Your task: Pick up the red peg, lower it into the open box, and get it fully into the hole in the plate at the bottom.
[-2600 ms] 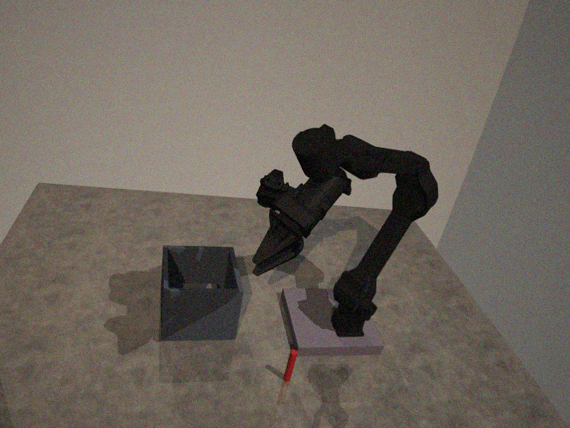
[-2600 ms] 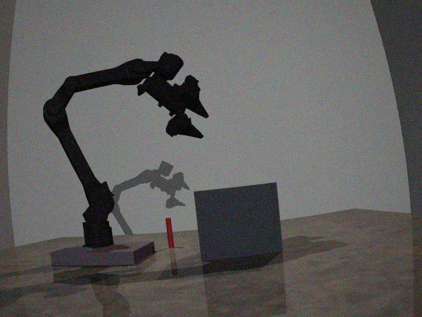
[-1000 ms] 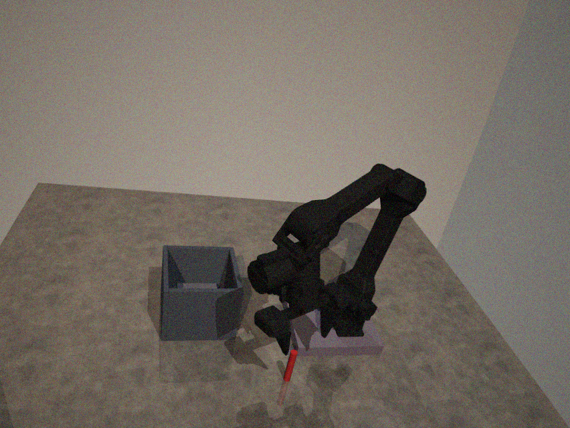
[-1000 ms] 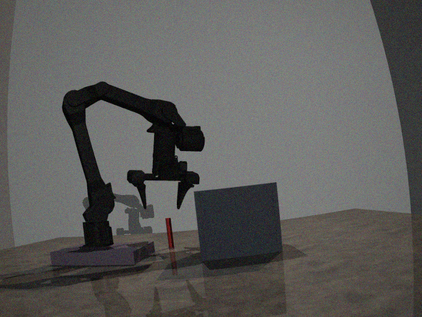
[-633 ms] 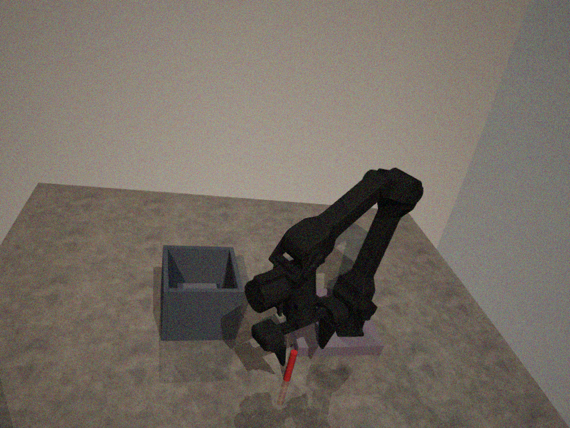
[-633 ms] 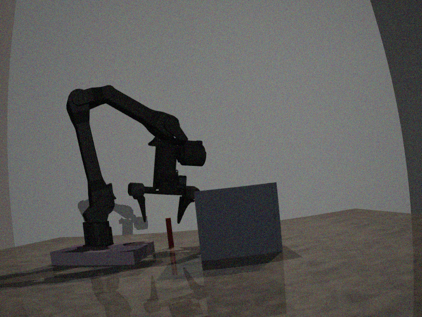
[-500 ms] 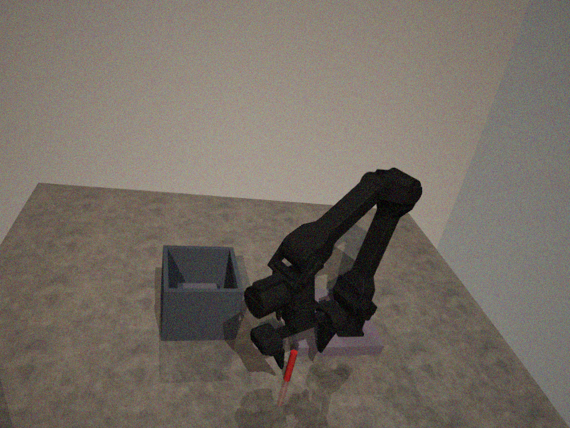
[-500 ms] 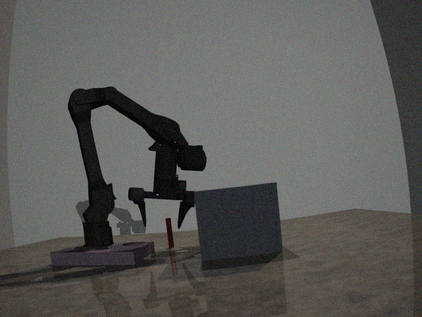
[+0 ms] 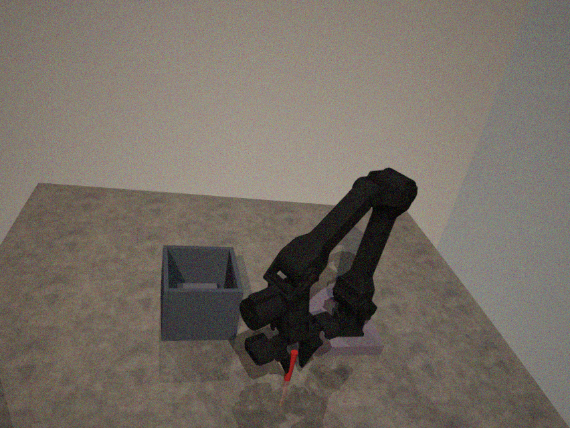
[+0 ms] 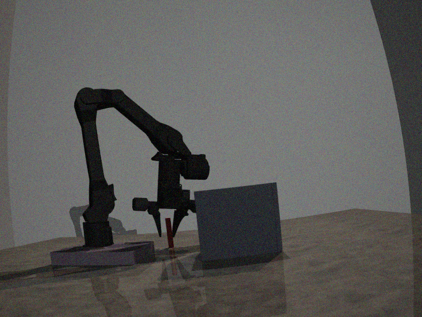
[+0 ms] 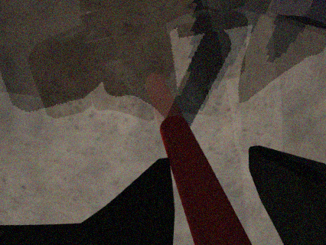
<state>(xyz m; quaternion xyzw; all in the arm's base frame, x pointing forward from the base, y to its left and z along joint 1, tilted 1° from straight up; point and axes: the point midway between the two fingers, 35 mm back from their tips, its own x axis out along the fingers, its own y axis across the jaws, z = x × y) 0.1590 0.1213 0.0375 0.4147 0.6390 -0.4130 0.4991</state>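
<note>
The plate is 19 cm ahead of my gripper tip, 19 cm to the right of it and 2 cm above it. The rest, counted from my gripper tip: red peg 1 cm ahead, 1 cm above.
</note>
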